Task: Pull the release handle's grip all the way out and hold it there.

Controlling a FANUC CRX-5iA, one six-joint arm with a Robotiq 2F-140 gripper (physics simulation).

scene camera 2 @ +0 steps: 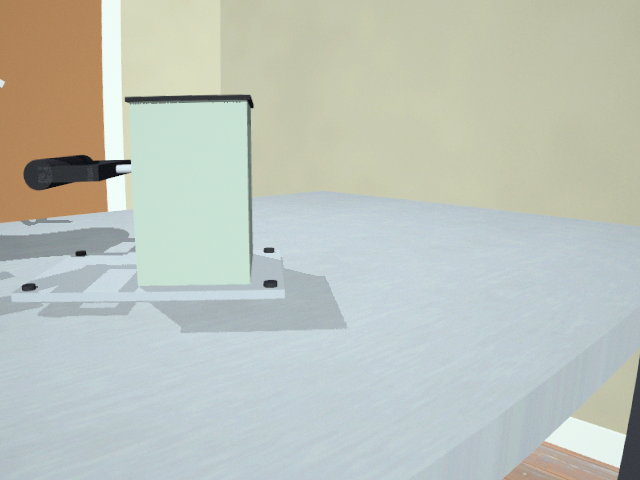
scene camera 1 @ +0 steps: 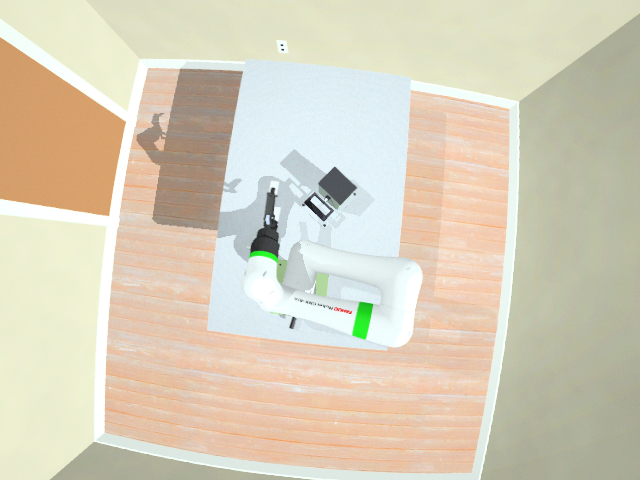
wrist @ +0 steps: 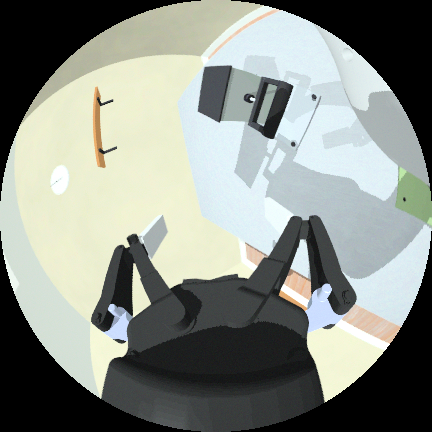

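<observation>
The release handle's black grip [scene camera 1: 313, 212] [scene camera 2: 39, 174] [wrist: 280, 111] is a rectangular loop with a thick outer bar. It stands out from a pale green upright housing [scene camera 2: 191, 191] [wrist: 239, 95] with a dark top [scene camera 1: 337, 186]. A short light rod [scene camera 2: 124, 168] joins the grip to the housing; how far out it is pulled I cannot tell. My gripper [scene camera 1: 276, 199] [wrist: 213, 215] is open and empty, its fingers wide apart. In scene camera 1 it is left of the grip, apart from it. In the wrist view the grip lies beyond the fingers, up and to the right.
The housing stands on a light base plate [scene camera 2: 206, 295] with dark bolts, on the pale table [scene camera 1: 330, 118] [scene camera 2: 413, 320]. My white arm [scene camera 1: 330, 304] bends over the table's front part, above its green mounting plate [wrist: 415, 196]. A wooden rail [wrist: 97, 127] with black hooks is on the wall.
</observation>
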